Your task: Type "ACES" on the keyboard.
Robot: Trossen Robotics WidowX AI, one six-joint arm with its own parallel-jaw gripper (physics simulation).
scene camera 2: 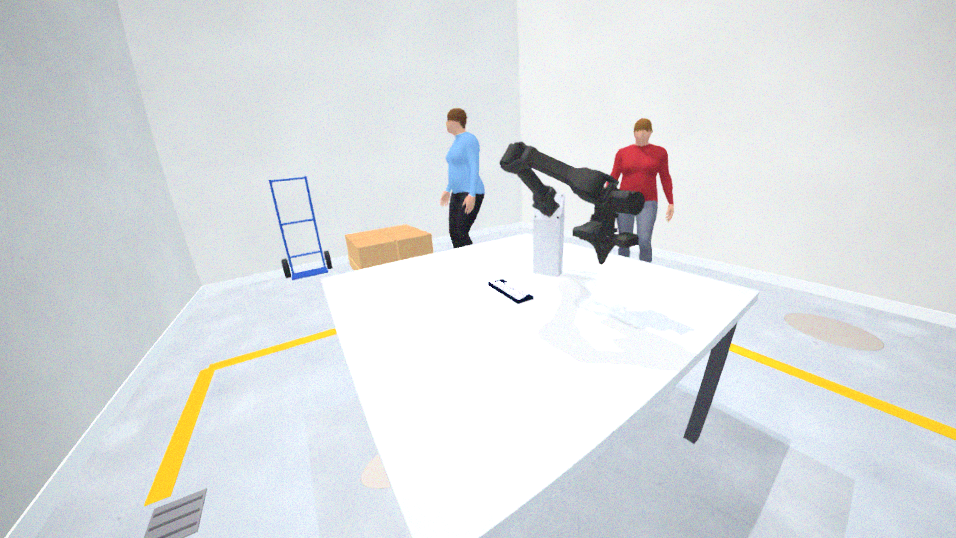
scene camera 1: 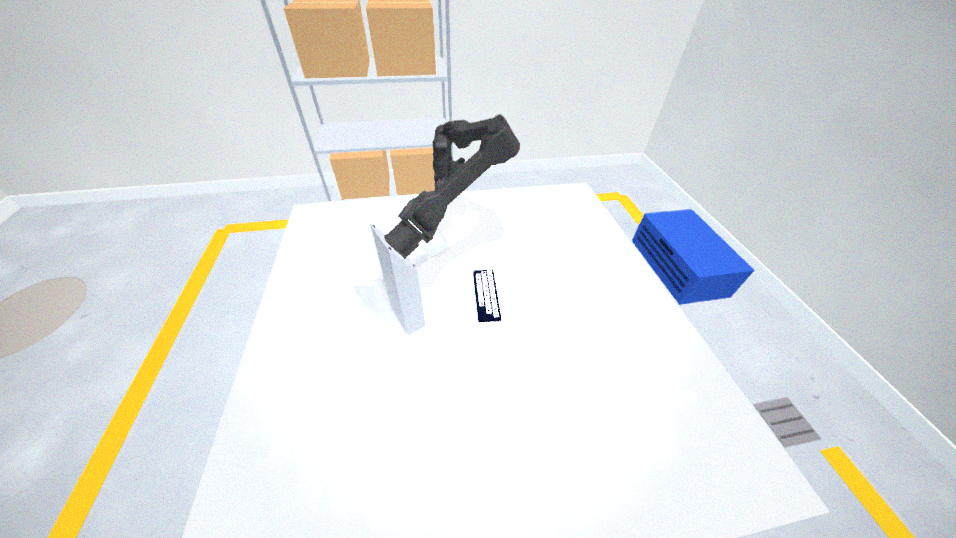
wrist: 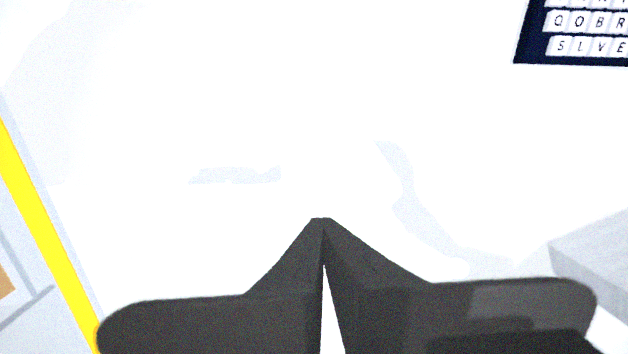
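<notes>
I can see my gripper (scene camera 2: pixel 601 264). The wrist view shows it too, my own gripper (wrist: pixel 320 226).
</notes>
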